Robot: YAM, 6 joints.
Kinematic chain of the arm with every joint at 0, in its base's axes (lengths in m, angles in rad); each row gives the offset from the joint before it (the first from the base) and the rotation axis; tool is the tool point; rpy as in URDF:
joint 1: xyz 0 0 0.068 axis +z
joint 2: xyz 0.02 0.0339 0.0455 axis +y
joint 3: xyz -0.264 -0.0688 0 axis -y
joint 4: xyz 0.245 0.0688 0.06 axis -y
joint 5: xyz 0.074 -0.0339 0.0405 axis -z
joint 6: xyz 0.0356 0 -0.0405 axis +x
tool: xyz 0 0 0 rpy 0 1.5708 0
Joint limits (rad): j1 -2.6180..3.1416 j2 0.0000..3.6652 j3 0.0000..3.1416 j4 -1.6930..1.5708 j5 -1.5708..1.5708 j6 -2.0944..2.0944
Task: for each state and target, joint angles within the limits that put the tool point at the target. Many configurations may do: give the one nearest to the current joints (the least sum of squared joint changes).
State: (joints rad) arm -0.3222 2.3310 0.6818 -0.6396 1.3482 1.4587
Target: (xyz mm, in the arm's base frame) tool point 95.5 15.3 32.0
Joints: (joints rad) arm 0.5168 2.2340 0.3599 -0.8061 1.2595 1.4587
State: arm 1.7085 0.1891 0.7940 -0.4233 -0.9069 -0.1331
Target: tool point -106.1 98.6 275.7
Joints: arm 2.1954 0.6360 0.5791 -0.3823 -0.9239 -0.1331
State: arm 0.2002 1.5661 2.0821 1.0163 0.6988 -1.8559
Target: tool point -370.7 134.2 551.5
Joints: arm -0.3957 0.7583 2.6073 0.9253 0.5655 -1.8559
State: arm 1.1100 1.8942 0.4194 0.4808 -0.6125 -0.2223
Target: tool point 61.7 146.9 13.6
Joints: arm 1.0444 1.8958 0.1846 0.4215 -0.6123 -0.2223
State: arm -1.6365 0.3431 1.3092 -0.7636 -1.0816 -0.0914
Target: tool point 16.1 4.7 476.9
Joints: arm -1.5561 0.4600 1.3483 -0.7150 -0.4714 -0.0914
